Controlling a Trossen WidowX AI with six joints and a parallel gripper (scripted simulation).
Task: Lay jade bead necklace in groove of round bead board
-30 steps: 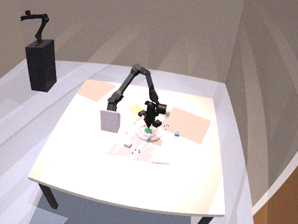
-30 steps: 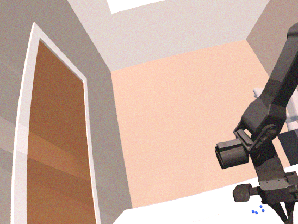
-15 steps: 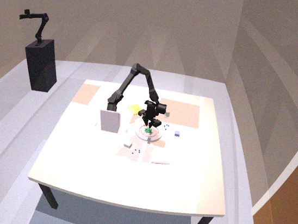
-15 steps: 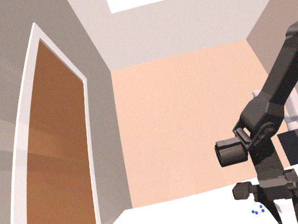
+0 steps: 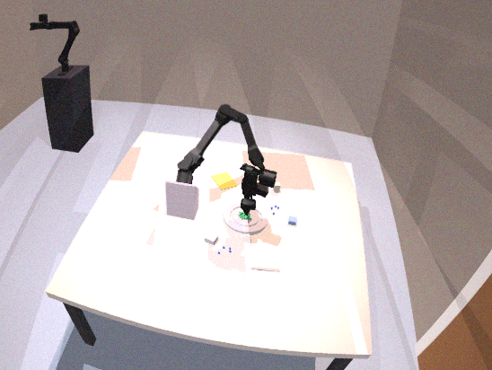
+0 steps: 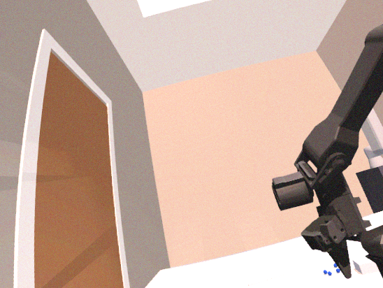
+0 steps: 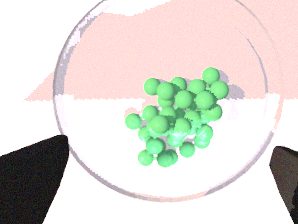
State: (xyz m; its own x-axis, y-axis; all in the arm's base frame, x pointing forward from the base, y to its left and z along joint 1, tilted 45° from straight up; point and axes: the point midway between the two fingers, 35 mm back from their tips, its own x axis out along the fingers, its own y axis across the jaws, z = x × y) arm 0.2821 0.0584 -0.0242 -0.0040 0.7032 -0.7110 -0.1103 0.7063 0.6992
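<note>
Now: the round white bead board 50 mm below my gripper tip. The rest, counted from my gripper tip: yellow sheet 140 mm behind, 250 mm to the left, 60 mm below; blue block 220 mm ahead, 20 mm to the left, 50 mm below; cream block 120 mm ahead, 240 mm to the left, 40 mm below.
</note>
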